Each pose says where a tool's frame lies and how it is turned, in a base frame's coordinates. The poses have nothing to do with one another.
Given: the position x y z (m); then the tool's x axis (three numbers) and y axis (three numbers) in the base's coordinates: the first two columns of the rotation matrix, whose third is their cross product.
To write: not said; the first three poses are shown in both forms.
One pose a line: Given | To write
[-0.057 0.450 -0.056 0.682 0.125 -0.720 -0.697 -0.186 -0.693] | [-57 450 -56 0.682 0.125 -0.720 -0.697 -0.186 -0.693]
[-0.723 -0.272 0.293 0.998 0.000 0.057 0.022 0.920 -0.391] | [-723 -272 293 0.998 0.000 0.057 0.022 0.920 -0.391]
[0.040 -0.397 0.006 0.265 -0.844 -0.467 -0.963 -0.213 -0.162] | [40 -397 6 0.265 -0.844 -0.467 -0.963 -0.213 -0.162]
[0.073 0.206 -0.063 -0.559 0.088 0.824 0.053 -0.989 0.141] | [73 206 -63 -0.559 0.088 0.824 0.053 -0.989 0.141]
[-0.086 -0.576 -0.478 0.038 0.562 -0.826 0.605 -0.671 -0.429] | [-86 -576 -478 0.038 0.562 -0.826 0.605 -0.671 -0.429]
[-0.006 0.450 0.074 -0.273 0.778 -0.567 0.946 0.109 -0.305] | [-6 450 74 -0.273 0.778 -0.567 0.946 0.109 -0.305]
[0.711 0.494 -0.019 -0.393 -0.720 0.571 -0.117 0.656 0.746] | [711 494 -19 -0.393 -0.720 0.571 -0.117 0.656 0.746]
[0.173 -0.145 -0.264 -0.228 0.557 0.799 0.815 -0.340 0.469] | [173 -145 -264 -0.228 0.557 0.799 0.815 -0.340 0.469]
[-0.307 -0.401 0.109 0.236 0.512 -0.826 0.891 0.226 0.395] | [-307 -401 109 0.236 0.512 -0.826 0.891 0.226 0.395]
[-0.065 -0.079 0.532 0.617 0.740 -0.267 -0.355 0.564 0.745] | [-65 -79 532 0.617 0.740 -0.267 -0.355 0.564 0.745]
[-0.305 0.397 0.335 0.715 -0.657 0.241 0.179 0.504 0.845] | [-305 397 335 0.715 -0.657 0.241 0.179 0.504 0.845]
